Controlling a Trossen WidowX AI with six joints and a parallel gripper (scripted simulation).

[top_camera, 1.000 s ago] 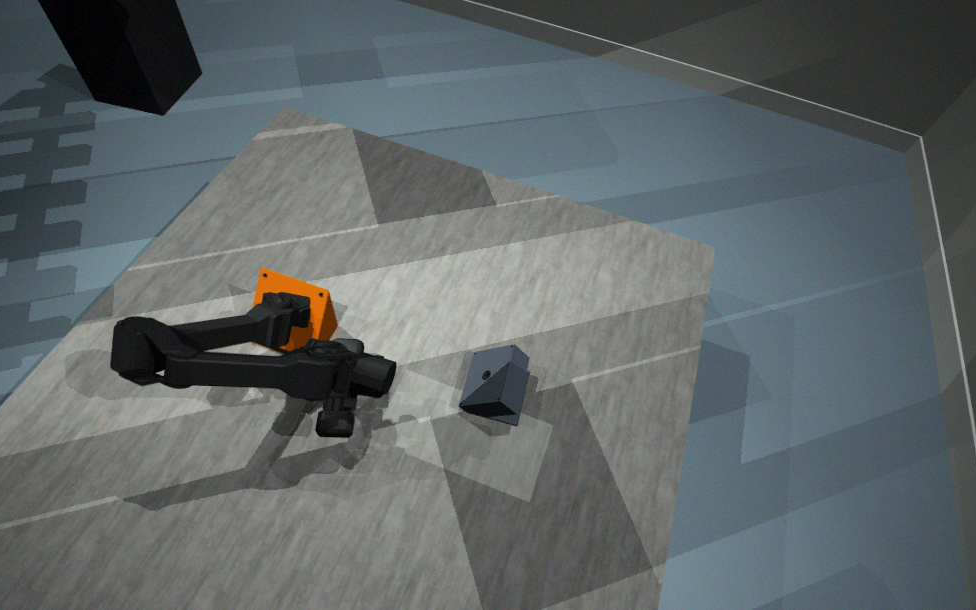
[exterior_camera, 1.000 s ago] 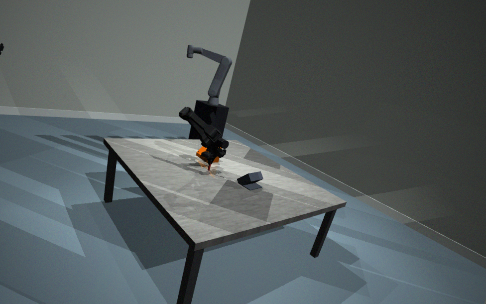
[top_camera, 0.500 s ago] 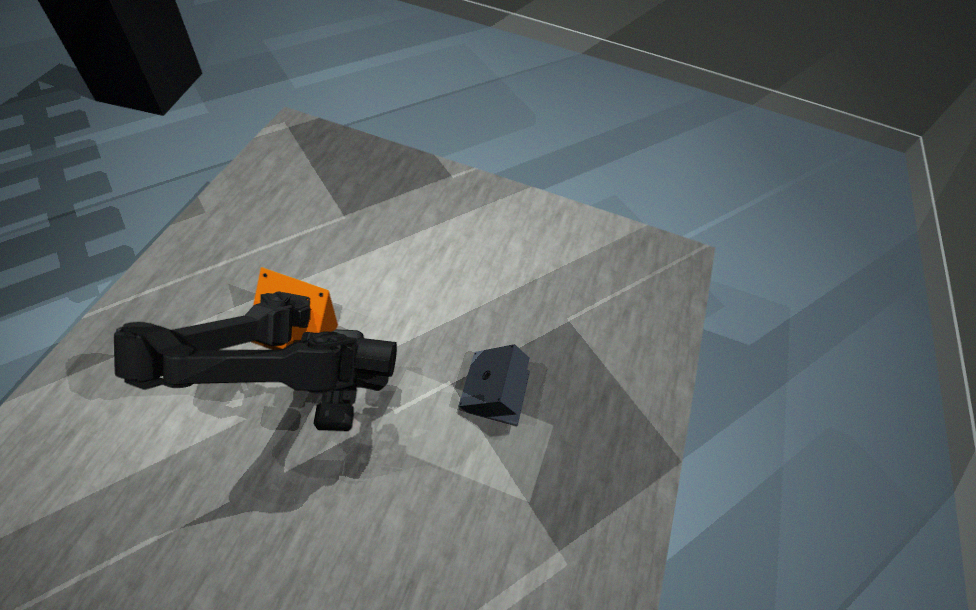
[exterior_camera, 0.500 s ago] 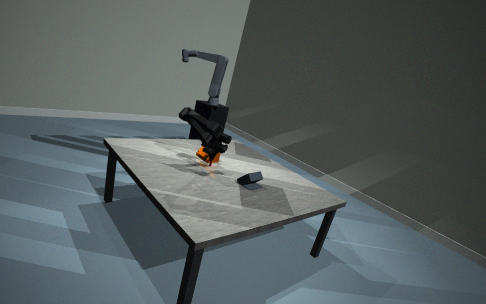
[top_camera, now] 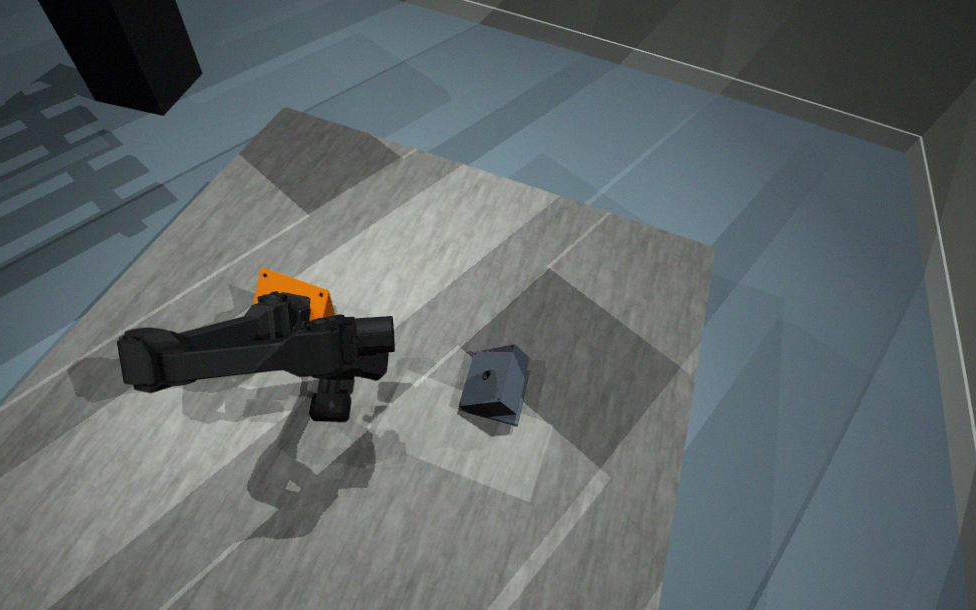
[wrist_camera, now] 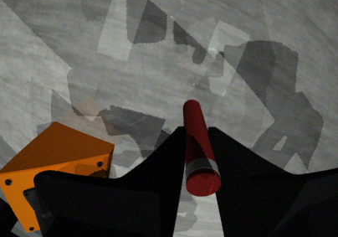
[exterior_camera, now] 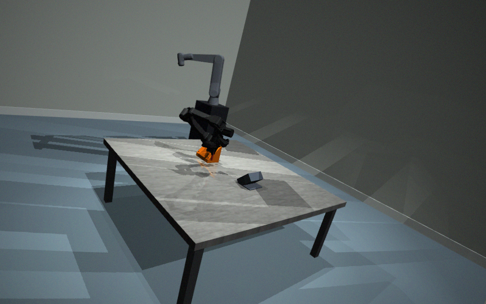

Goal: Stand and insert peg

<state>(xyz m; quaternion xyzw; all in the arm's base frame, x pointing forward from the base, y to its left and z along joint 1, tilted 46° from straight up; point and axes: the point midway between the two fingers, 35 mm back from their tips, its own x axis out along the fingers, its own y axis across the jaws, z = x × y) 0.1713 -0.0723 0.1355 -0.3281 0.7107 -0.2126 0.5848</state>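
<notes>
Right now the grey sloped panel is 270 mm ahead of my gripper tip, 120 mm to the left of it and 80 mm below it. From my gripper tip the other things lie so: red peg: 20 mm above.
</notes>
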